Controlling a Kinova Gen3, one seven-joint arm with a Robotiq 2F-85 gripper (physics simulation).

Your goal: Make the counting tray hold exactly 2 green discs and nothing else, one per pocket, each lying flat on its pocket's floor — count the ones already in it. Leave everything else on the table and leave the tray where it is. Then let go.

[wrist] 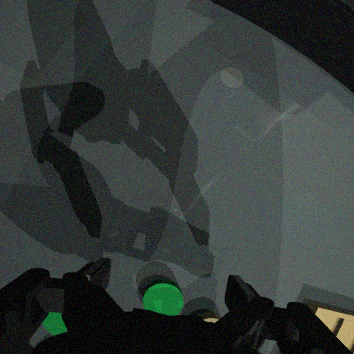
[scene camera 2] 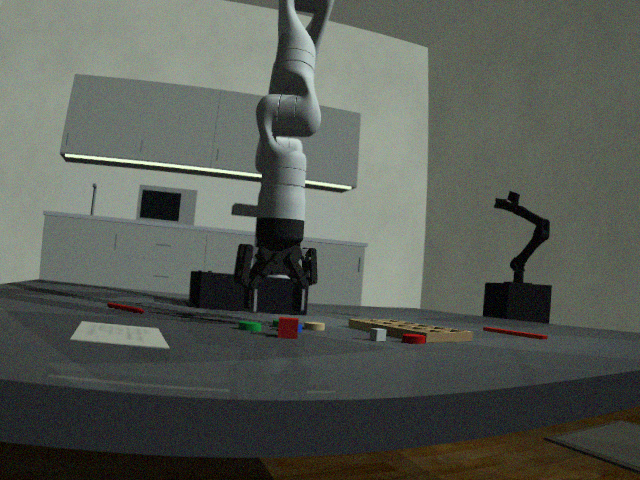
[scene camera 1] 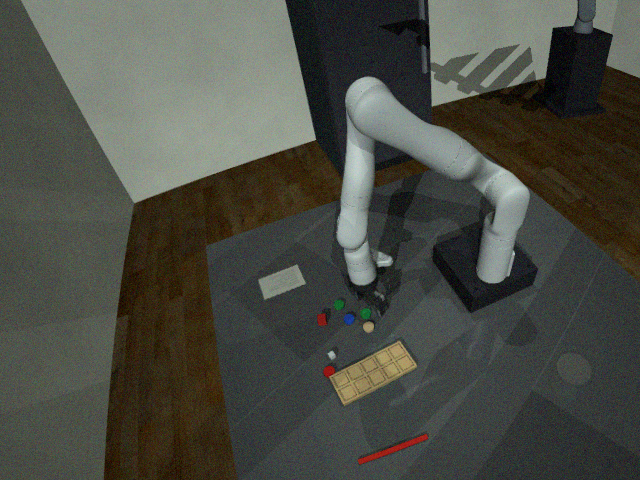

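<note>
The wooden counting tray point(scene camera 1: 362, 384) point(scene camera 2: 447, 336) point(wrist: 330, 320) lies on the table, and its pockets look empty in scene camera 1. One green disc point(scene camera 1: 366, 313) point(wrist: 163, 299) lies flat on the table near the tan disc; in scene camera 2 it is mostly hidden by the red cube. Another green disc point(scene camera 1: 338, 304) point(scene camera 2: 250, 326) lies near the red cube and shows partly past a finger in the wrist view. My gripper point(scene camera 1: 376, 303) point(scene camera 2: 279, 311) point(wrist: 168, 280) is open and empty, pointing down a little above the table beside the first green disc.
A blue disc point(scene camera 1: 349, 318) and a tan disc point(scene camera 1: 368, 326) point(scene camera 2: 314, 326) lie close to the first green disc. A red cube point(scene camera 1: 322, 319) point(scene camera 2: 287, 328), a white cube point(scene camera 1: 331, 354) and a red disc point(scene camera 1: 328, 370) at the tray's corner lie around. A red stick point(scene camera 1: 392, 449) and a pale card point(scene camera 1: 281, 282) lie farther out.
</note>
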